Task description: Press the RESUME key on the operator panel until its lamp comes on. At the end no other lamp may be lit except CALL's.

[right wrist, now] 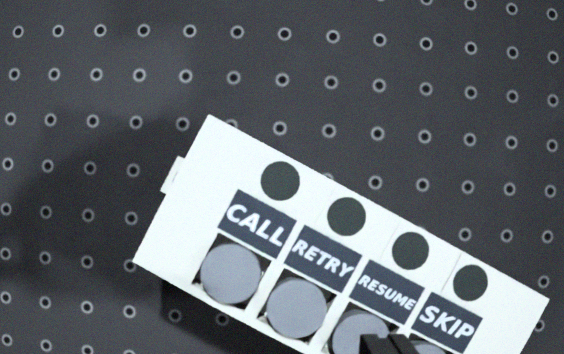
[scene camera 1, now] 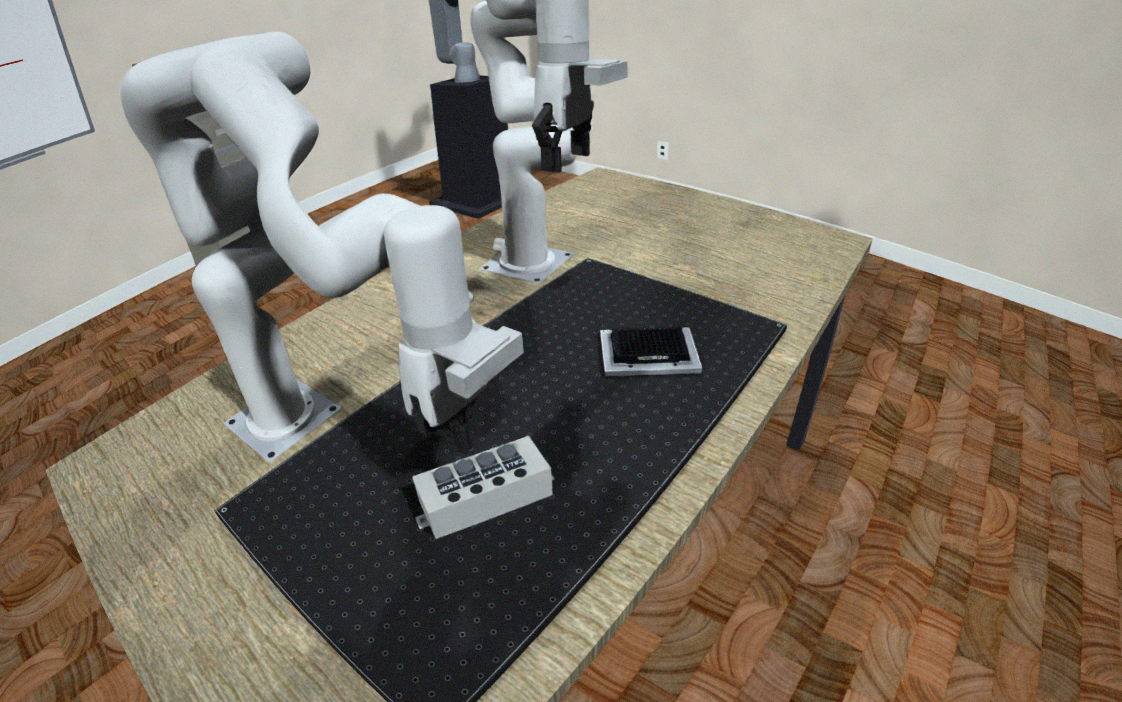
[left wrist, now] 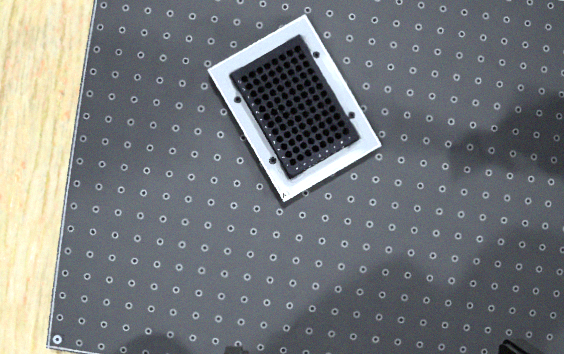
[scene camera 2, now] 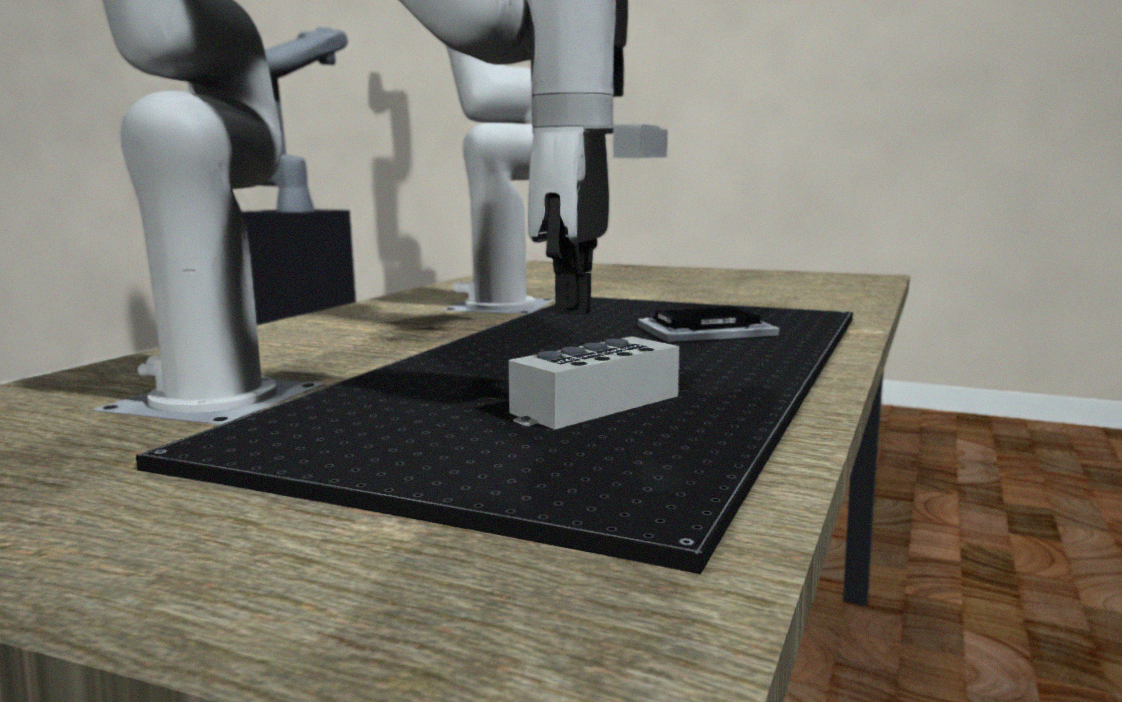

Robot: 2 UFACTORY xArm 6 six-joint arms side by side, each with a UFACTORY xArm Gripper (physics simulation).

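Pixels of known places: left gripper, fingertip midpoint: (scene camera 1: 566, 162); right gripper, fingertip midpoint: (scene camera 1: 460, 446) (scene camera 2: 573, 313); left arm's base at its link origin: (scene camera 1: 527, 261) (scene camera 2: 500, 304); right arm's base at its link origin: (scene camera 1: 281, 416) (scene camera 2: 215, 396).
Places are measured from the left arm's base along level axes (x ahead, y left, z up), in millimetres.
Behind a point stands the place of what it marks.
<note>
The pale operator panel (scene camera 1: 488, 506) @[x 352, y -652, z 38 mm] (scene camera 2: 616, 389) @[x 353, y -652, z 36 mm] (right wrist: 175, 220) @[x 360, y -561, z 66 mm] stands on the black mat. Its CALL lamp (right wrist: 280, 180) @[x 373, y -604, z 66 mm], RETRY lamp (right wrist: 346, 216) @[x 356, y -629, z 66 mm], RESUME lamp (right wrist: 410, 250) @[x 339, y -654, z 66 mm] and SKIP lamp (right wrist: 470, 283) @[x 322, y -679, z 66 mm] are all dark. My right gripper (scene camera 1: 450, 437) @[x 305, y -631, z 105 mm] (scene camera 2: 573, 304) @[x 305, y -631, z 105 mm] (right wrist: 387, 346) @[x 305, y -631, z 105 mm] is shut and empty. Its fingertips hang over the key side of the panel. In the right wrist view they cover part of the RESUME key (right wrist: 353, 331) @[x 309, y -628, z 69 mm] and of the SKIP key (right wrist: 429, 348) @[x 297, y -659, z 69 mm]; the exact gap is unclear. My left gripper (scene camera 1: 567, 155) @[x 246, y -239, z 338 mm] is open and empty, high above the table's far part.
A black well plate (scene camera 1: 651, 345) @[x 397, y -234, z 37 mm] (scene camera 2: 703, 317) @[x 391, y -258, z 39 mm] (left wrist: 295, 105) @[x 391, y -227, z 38 mm] sits on a light grey holder (scene camera 1: 649, 370) @[x 415, y -282, z 23 mm] (scene camera 2: 711, 332) @[x 406, y -287, z 24 mm] (left wrist: 372, 142) @[x 354, y -310, z 25 mm] on the mat (scene camera 1: 496, 612) @[x 436, y -767, z 13 mm] (scene camera 2: 372, 471) @[x 201, y -853, z 13 mm] (left wrist: 165, 280) @[x 205, y -85, z 13 mm], farther back than the panel. A dark pedestal (scene camera 1: 467, 149) (scene camera 2: 302, 256) stands behind the table.
</note>
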